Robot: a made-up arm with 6 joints.
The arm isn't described. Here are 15 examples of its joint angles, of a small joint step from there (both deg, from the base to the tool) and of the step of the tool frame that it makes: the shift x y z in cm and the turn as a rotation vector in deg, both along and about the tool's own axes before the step.
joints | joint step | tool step
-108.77 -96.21 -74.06 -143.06 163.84 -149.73 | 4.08 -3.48 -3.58 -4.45 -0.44 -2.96 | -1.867 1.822 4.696 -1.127 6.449 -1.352
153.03 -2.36 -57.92 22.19 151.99 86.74 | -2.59 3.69 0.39 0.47 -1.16 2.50 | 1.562 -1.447 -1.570 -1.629 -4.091 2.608
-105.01 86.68 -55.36 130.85 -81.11 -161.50 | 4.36 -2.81 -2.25 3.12 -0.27 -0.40 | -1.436 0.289 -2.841 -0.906 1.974 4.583
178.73 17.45 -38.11 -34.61 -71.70 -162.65 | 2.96 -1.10 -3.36 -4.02 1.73 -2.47 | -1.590 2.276 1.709 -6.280 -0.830 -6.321
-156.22 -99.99 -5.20 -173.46 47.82 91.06 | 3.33 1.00 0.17 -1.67 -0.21 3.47 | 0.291 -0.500 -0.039 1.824 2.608 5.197
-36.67 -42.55 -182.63 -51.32 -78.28 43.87 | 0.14 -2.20 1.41 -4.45 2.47 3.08 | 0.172 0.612 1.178 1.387 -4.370 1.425
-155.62 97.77 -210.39 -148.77 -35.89 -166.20 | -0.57 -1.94 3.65 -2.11 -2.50 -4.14 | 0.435 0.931 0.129 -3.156 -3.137 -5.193
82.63 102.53 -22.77 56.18 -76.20 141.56 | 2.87 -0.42 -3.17 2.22 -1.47 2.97 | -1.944 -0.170 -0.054 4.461 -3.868 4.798
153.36 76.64 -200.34 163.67 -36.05 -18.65 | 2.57 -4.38 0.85 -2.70 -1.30 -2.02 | -4.628 -0.553 -1.857 0.891 -2.548 -3.539
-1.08 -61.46 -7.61 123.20 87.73 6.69 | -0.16 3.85 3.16 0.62 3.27 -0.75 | 1.717 1.807 -0.968 0.697 0.652 5.021
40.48 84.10 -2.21 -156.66 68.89 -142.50 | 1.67 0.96 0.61 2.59 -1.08 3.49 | -0.155 0.886 -0.415 -3.477 0.495 2.358
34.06 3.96 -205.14 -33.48 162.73 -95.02 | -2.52 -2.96 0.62 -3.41 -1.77 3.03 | -1.747 -1.777 -1.891 -4.152 -1.509 8.660
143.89 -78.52 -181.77 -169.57 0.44 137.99 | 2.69 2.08 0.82 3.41 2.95 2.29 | -3.813 1.138 0.023 -2.948 -1.668 6.110
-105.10 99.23 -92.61 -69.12 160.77 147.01 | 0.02 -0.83 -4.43 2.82 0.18 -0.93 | 1.897 -0.852 0.557 -3.602 -4.555 -1.976
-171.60 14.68 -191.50 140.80 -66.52 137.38 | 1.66 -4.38 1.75 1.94 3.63 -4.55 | 0.856 2.891 -1.963 -2.217 5.877 -1.573
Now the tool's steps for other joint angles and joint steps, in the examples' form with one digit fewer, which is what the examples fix.
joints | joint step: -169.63 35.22 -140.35 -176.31 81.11 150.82 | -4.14 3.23 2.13 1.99 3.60 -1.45
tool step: -4.20 3.31 -4.19 -0.72 -2.04 -5.75
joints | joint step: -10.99 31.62 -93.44 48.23 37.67 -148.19 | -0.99 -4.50 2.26 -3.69 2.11 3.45
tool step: 0.73 0.59 -3.36 0.99 -0.74 0.29
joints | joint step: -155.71 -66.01 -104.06 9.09 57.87 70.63 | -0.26 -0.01 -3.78 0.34 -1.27 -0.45
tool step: -0.09 -1.43 -2.56 4.85 1.32 -0.89
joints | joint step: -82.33 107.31 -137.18 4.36 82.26 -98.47 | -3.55 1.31 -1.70 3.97 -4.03 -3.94
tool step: -2.65 0.56 -0.28 -5.74 5.70 -1.04
